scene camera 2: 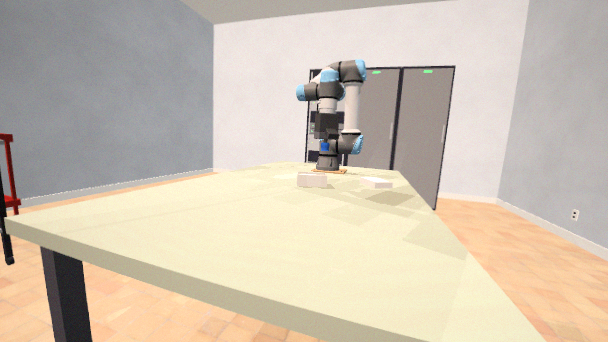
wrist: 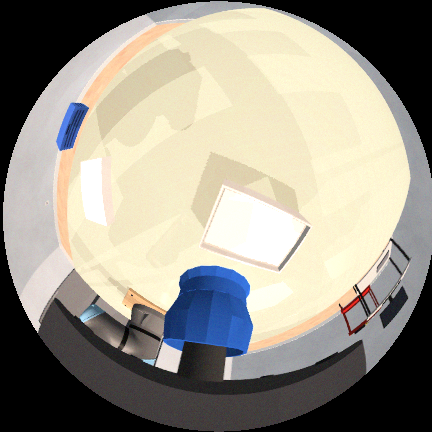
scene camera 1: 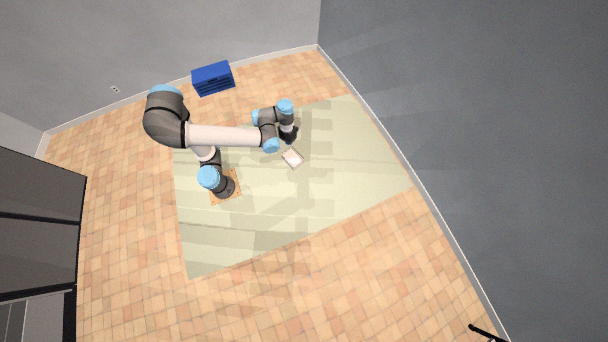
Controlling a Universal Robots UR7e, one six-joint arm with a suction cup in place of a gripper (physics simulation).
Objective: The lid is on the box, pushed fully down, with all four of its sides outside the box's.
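Places are measured from the arm's base along level axes (x back, y down, z right), in millimetres.
Where they show: hand, tool point: (scene camera 2: 324, 150) (wrist: 213, 290); arm's base, link origin: (scene camera 2: 327, 169) (wrist: 151, 314) (scene camera 1: 224, 187).
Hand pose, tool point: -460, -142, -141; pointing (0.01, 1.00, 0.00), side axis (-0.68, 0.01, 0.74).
Each offset is from my tool point to the top centre of the thing, as dx, dy, dz. Level surfaces: height alone.
The open box @(-10, +103, +49) (scene camera 1: 293, 158) (scene camera 2: 312, 180) (wrist: 255, 232) is a shallow, pale tray shape standing upright on the table @(dy +151) (scene camera 1: 360, 150) (scene camera 2: 225, 250) (wrist: 280, 75). The pale lid @(+175, +124, -196) (scene camera 2: 376, 182) (wrist: 94, 192) lies on the table apart from the box, to its right in scene camera 2 and at the left in the wrist view. The lid does not show in scene camera 1, where the arm covers part of the table. My gripper (scene camera 1: 288, 143) (scene camera 2: 325, 146) (wrist: 215, 282), a blue suction cup, is open, with nothing on it. It hangs above the table, near the box and higher than it.
The robot's base stands on an orange plate (scene camera 1: 235, 176) (wrist: 129, 298) on the table. A blue drawer cabinet (scene camera 1: 212, 79) (wrist: 72, 126) stands on the floor by the wall. A red frame (scene camera 2: 6, 137) (wrist: 346, 320) stands beyond the table. Dark cabinets (scene camera 2: 425, 125) stand behind the arm.
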